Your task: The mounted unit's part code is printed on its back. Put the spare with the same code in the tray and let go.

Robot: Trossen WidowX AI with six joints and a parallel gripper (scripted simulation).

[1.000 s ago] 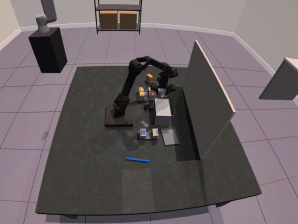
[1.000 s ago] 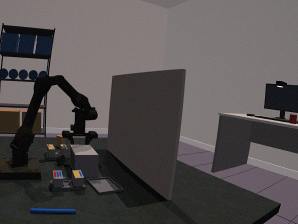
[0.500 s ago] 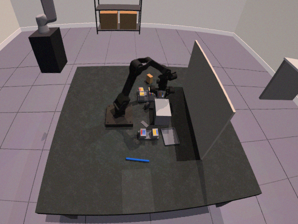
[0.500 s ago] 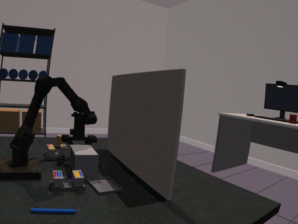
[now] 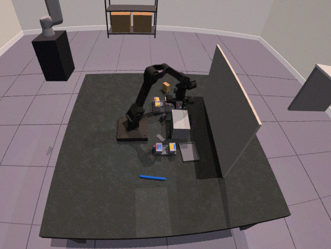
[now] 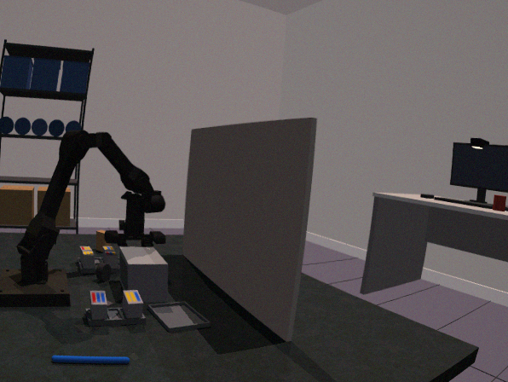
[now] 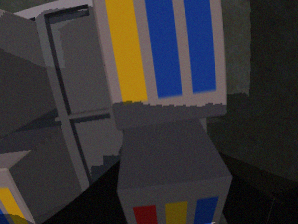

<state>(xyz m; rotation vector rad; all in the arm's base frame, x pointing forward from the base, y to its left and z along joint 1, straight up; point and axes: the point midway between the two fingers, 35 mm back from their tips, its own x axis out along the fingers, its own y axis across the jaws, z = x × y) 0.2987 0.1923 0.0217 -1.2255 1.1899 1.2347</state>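
Now: gripper tip 350 mm to the left of the grey tray, 40 mm short of it and 10 mm above it. From my gripper tip the other things lie so: white mounted unit 170 mm to the right, 30 mm above, 10 mm behind; then dark disc 110 mm behind, 100 mm to the right, 10 mm above; then tall panel 220 mm ahead, 210 mm above, 170 mm to the right.
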